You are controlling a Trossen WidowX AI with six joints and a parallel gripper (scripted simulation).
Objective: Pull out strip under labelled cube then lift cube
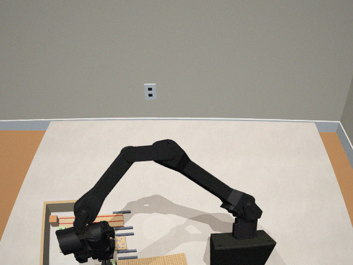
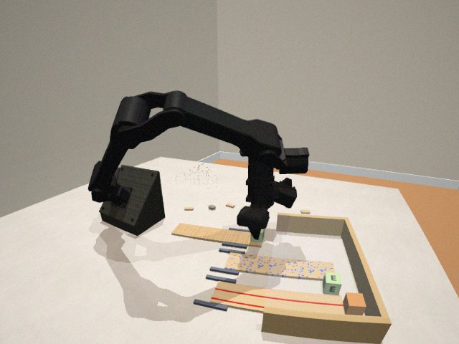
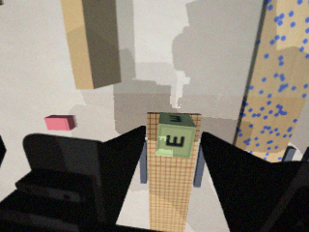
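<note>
Right now my gripper tip is 11 cm past the grid strip, 2 cm to the left of it and 2 cm above it. Also, from my gripper tip: tan block: 16 cm to the left, 14 cm behind, 2 cm below; grey disc: 12 cm to the left, 8 cm behind, 2 cm below; pink block: 13 cm to the left, 2 cm below, 2 cm behind.
</note>
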